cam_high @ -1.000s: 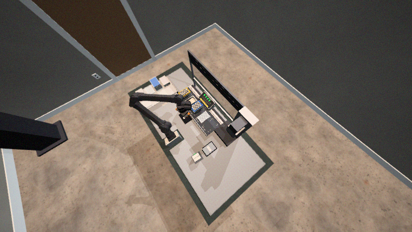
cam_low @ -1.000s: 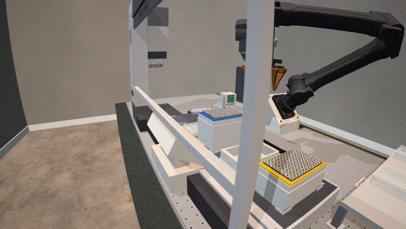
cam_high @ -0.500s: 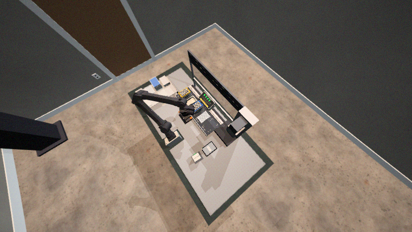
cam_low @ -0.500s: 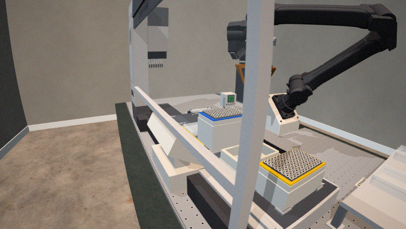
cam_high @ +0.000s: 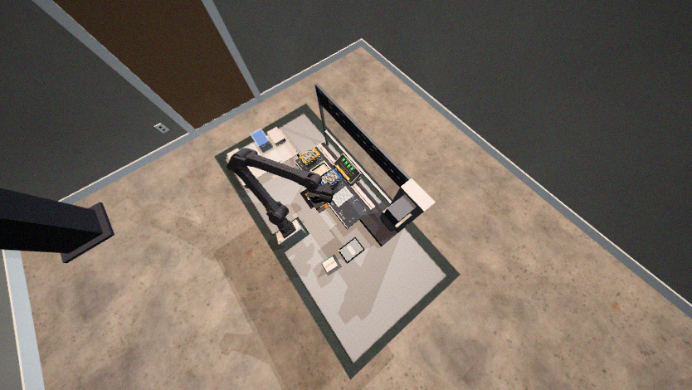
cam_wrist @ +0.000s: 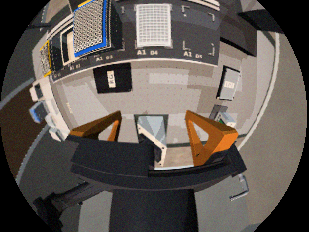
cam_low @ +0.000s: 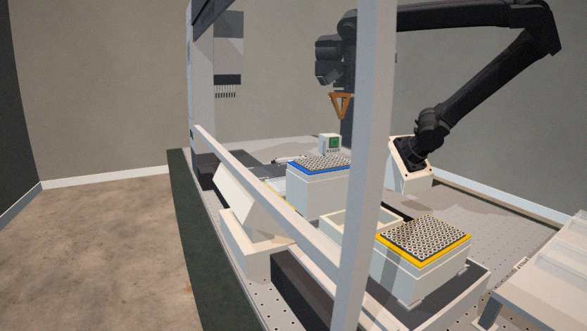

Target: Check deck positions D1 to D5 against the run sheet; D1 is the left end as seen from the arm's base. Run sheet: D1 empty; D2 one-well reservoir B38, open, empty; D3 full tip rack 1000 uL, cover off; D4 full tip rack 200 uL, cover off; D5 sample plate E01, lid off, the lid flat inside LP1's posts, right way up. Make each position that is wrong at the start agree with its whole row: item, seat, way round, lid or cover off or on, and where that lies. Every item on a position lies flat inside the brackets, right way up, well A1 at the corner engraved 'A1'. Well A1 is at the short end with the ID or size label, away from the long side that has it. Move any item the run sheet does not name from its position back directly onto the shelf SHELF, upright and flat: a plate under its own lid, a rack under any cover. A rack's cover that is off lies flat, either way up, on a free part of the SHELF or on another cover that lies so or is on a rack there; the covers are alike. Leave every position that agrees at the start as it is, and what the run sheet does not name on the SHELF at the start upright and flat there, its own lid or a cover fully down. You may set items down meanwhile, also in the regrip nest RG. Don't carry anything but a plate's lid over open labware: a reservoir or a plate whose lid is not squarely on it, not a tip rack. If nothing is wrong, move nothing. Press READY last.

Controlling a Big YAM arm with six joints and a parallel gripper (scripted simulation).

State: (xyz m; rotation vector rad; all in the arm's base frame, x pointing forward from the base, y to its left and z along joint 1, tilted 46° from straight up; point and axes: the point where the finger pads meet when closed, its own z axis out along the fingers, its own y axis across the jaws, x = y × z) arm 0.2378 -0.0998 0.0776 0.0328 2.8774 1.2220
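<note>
My hand is 17 cm short of the white sample plate and 15 cm above it. Round my hand: ready button box: 15 cm behind, 28 cm to the right, 15 cm below; blue-rimmed tip rack: 16 cm ahead, 12 cm to the left, 9 cm below; black nest: 1 cm ahead, 15 cm to the left, 21 cm below.
</note>
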